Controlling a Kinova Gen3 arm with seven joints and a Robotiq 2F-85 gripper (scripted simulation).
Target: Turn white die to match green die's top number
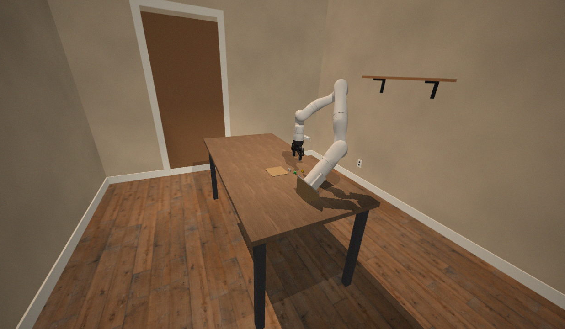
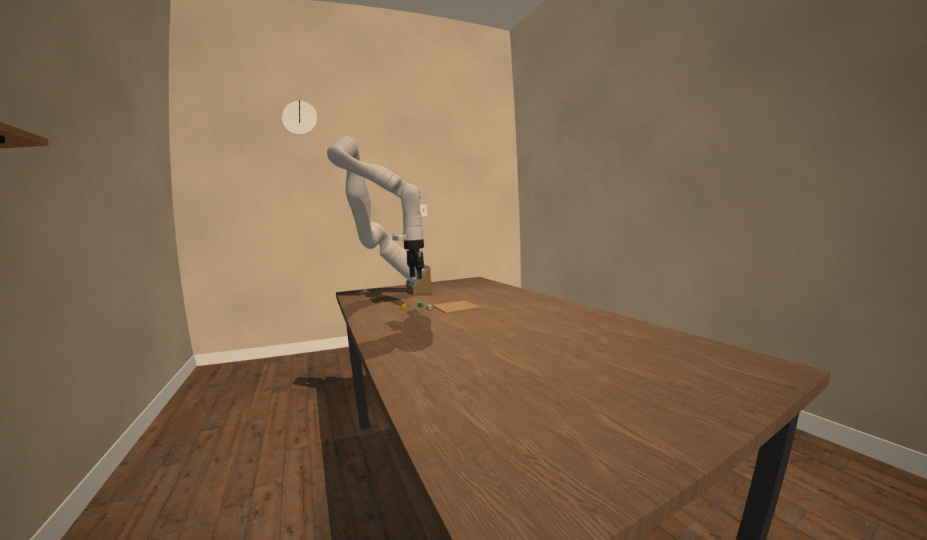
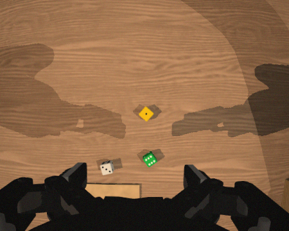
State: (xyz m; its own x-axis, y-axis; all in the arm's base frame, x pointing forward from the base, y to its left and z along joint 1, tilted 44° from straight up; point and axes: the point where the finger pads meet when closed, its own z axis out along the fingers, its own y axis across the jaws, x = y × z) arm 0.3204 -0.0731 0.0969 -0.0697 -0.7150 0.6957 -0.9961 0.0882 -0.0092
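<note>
The green die lies 110 mm below my hand, 20 mm to the left of it and 20 mm behind it. From my hand the other things lie so: tan mat (130 mm to the left, 120 mm below, 70 mm ahead); then white die (110 mm below, 50 mm ahead, 30 mm to the left); then yellow die (110 mm below, 50 mm to the right, 10 mm behind).
</note>
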